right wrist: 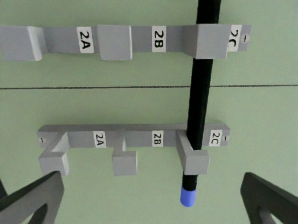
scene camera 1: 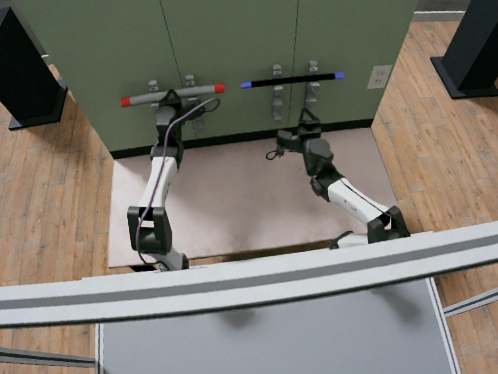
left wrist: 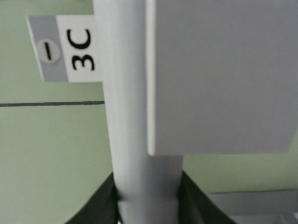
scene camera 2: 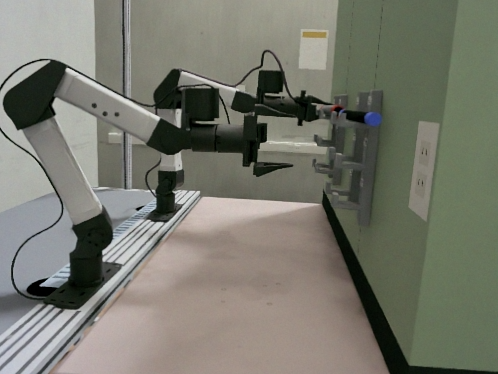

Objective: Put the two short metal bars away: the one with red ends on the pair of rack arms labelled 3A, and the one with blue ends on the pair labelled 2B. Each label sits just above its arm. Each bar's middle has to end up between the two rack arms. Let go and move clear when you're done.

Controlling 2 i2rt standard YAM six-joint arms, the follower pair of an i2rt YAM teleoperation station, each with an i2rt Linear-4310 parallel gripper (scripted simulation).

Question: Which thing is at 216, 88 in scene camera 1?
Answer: A red-ended grey bar.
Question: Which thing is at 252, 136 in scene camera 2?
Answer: My right gripper.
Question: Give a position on a red-ended grey bar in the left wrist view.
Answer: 142, 181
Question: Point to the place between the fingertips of my left gripper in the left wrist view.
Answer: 147, 178
